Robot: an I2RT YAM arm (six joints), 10 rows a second.
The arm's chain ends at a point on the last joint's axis. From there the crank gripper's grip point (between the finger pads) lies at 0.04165 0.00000 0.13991 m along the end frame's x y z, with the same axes.
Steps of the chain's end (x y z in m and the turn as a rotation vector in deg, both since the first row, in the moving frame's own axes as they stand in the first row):
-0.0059, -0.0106, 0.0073, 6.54, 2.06, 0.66
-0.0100, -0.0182, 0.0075, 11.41, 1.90, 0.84
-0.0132, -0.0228, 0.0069, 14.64, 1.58, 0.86
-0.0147, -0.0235, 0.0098, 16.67, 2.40, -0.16
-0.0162, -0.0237, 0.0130, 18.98, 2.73, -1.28
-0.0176, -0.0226, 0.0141, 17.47, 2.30, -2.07
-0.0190, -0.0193, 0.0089, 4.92, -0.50, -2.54
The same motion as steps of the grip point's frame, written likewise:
-0.0008, -0.0259, 0.0048, 6.54, 2.06, 0.66
-0.0052, -0.0451, 0.0033, 11.41, 1.90, 0.84
-0.0091, -0.0574, 0.0012, 14.64, 1.58, 0.86
-0.0090, -0.0635, 0.0021, 16.67, 2.40, -0.16
-0.0102, -0.0698, 0.0031, 18.98, 2.73, -1.28
-0.0129, -0.0659, 0.0057, 17.47, 2.30, -2.07
-0.0205, -0.0331, 0.0087, 4.92, -0.50, -2.54

